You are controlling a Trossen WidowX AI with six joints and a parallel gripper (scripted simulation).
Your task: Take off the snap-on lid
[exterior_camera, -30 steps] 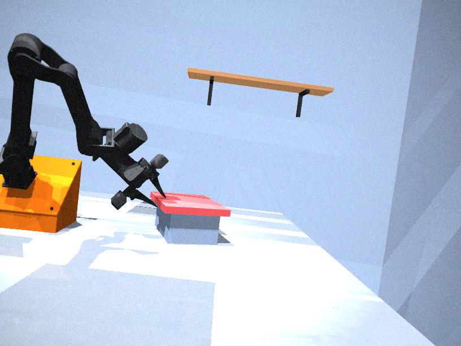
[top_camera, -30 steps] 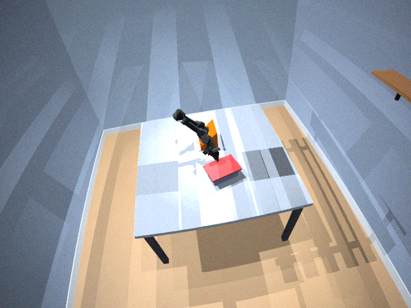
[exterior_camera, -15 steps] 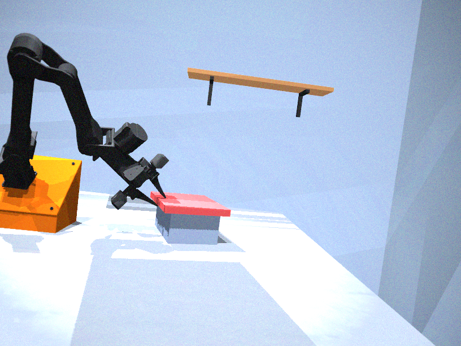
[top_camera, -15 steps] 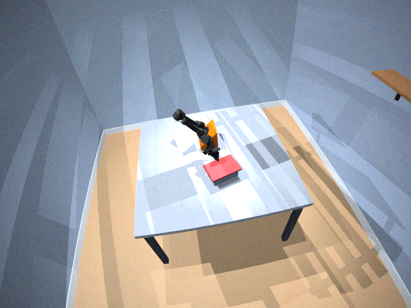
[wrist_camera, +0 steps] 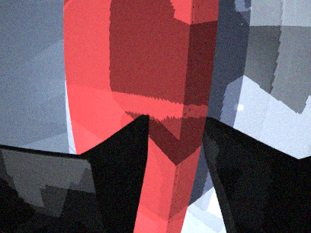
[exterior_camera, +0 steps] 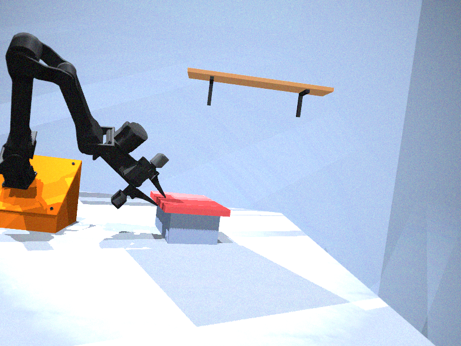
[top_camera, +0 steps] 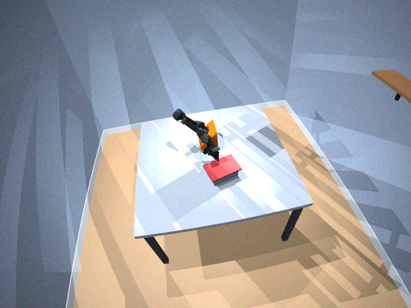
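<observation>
My gripper tip is 7 cm short of the lid and 2 cm to the right of it. From my gripper tip the other things lie so: grey-blue storage box 7 cm ahead, 2 cm to the left, 4 cm below.
</observation>
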